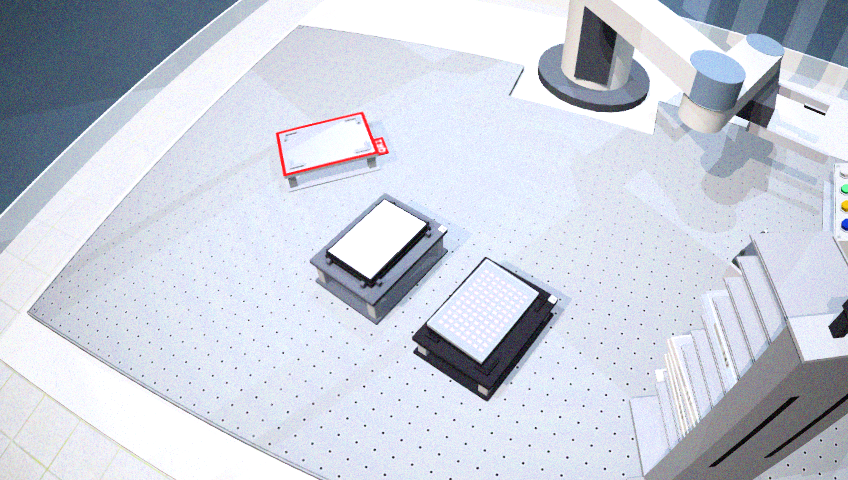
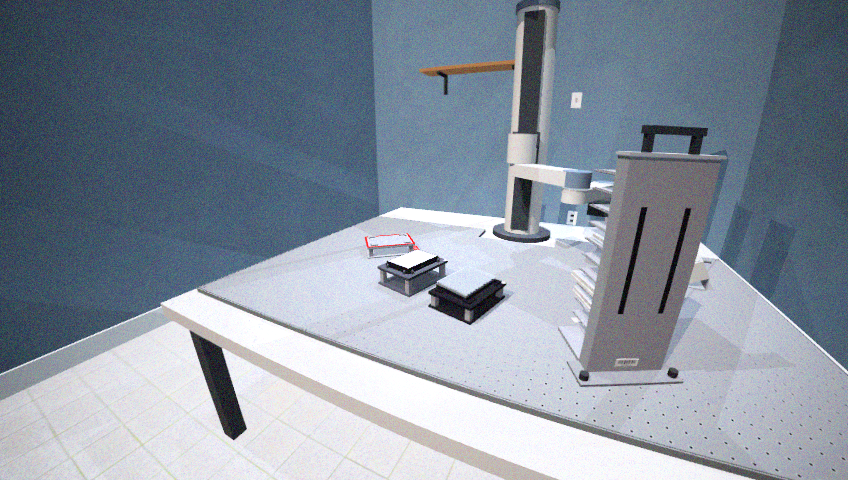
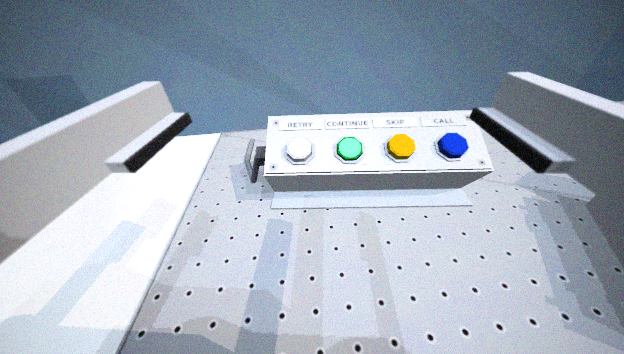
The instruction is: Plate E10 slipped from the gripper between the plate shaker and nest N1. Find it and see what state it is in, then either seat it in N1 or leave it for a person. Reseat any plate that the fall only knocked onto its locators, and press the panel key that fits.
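Places are measured from the arm's base along level axes (x ahead, y left, z up), in metres.
Pixels of known places: gripper, between the fingertips: (image 1: 827, 132) (image 3: 325, 98); arm's base, origin of its link: (image 1: 593, 78) (image 2: 520, 234).
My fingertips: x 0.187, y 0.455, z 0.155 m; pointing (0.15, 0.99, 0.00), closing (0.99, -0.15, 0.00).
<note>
For each thing: its top centre in the pictures, then the offset to it from my fingertips. "pt": a spot on its surface instead.
- key panel, centre of its top: (image 3: 372, 119) 0.064 m ahead, 0.096 m left, 0.058 m down
- white RETRY, centre of its top: (image 3: 298, 142) 0.014 m back, 0.079 m left, 0.068 m down
- green CONTINUE, centre of its top: (image 3: 350, 142) 0.036 m ahead, 0.075 m left, 0.070 m down
- yellow SKIP, centre of its top: (image 3: 403, 139) 0.086 m ahead, 0.068 m left, 0.068 m down
- blue CALL, centre of its top: (image 3: 457, 138) 0.135 m ahead, 0.062 m left, 0.068 m down
- black raised nest, centre of its top: (image 1: 487, 315) (image 2: 468, 284) 0.503 m ahead, 0.474 m right, 0.093 m down
- white-topped black piece, centre of its top: (image 1: 377, 237) (image 2: 413, 258) 0.450 m ahead, 0.654 m right, 0.075 m down
- grey raised station, centre of its top: (image 1: 378, 239) (image 2: 413, 259) 0.451 m ahead, 0.653 m right, 0.079 m down
- bent grey bracket, a spot on its surface: (image 3: 252, 162) pt 0.082 m back, 0.164 m left, 0.142 m down
My gripper (image 3: 325, 98) is open and empty. Its fingers frame the key panel (image 3: 372, 181) (image 1: 836, 228), which stands ahead with white RETRY (image 3: 299, 149), green CONTINUE (image 3: 349, 148), yellow SKIP (image 3: 401, 146) and blue CALL (image 3: 452, 145) keys. A pale plate with a grid of wells (image 1: 483, 309) (image 2: 468, 282) lies on a black raised nest (image 1: 505, 371) (image 2: 470, 315); I cannot tell if it is fully seated. A white-topped black piece (image 1: 379, 237) (image 2: 412, 260) sits on a grey raised station (image 1: 348, 282). No label reading E10 or N1 is legible.
A red-bordered stand (image 1: 327, 145) (image 2: 389, 240) is at the back left. A tall grey rack (image 1: 743, 398) (image 2: 654, 255) with tilted shelves stands at the right. A bent grey bracket (image 3: 252, 162) sticks out left of the panel. The arm's column (image 2: 529, 77) is at the back.
</note>
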